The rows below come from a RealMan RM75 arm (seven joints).
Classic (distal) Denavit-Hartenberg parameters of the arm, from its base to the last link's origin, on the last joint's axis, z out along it. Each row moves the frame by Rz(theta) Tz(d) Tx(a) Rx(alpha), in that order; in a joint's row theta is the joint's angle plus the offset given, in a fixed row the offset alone. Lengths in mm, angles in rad.
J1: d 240.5  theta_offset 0  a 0  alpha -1.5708
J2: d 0  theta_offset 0  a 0  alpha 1.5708
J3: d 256  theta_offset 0  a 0  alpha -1.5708
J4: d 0  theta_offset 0  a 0  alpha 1.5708
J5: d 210  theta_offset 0  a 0  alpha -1.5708
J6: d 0  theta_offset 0  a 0  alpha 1.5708
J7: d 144  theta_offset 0  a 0  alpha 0
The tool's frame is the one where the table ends.
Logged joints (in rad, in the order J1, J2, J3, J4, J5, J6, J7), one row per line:
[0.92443 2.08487 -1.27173 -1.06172 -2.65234 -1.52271 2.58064]
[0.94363 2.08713 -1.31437 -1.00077 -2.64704 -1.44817 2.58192]
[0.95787 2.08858 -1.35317 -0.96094 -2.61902 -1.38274 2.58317]
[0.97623 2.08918 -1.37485 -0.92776 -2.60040 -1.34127 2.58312]
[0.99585 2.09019 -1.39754 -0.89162 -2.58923 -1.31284 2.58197]
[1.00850 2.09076 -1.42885 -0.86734 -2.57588 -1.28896 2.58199]
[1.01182 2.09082 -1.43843 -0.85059 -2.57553 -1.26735 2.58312]
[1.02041 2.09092 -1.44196 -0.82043 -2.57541 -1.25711 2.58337]
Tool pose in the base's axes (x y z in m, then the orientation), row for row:
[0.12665 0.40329 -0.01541 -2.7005 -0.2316 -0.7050]
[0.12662 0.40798 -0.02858 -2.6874 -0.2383 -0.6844]
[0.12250 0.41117 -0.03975 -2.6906 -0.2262 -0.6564]
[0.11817 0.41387 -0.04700 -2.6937 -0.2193 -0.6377]
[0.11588 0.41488 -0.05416 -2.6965 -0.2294 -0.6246]
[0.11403 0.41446 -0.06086 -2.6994 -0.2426 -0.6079]
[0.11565 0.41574 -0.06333 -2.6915 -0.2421 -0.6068]
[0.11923 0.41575 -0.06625 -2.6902 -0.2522 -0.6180]
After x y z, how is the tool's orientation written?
As angles about the fixed x, y, z axes (roll, pitch, yaw), in radians.
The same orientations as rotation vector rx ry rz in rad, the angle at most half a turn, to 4 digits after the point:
[-2.6165 0.8858 -0.5152]
[-2.6124 0.8499 -0.5226]
[-2.6209 0.8169 -0.4980]
[-2.6276 0.7950 -0.4829]
[-2.6356 0.7757 -0.4921]
[-2.6447 0.7507 -0.5045]
[-2.6376 0.7458 -0.5055]
[-2.6353 0.7575 -0.5224]

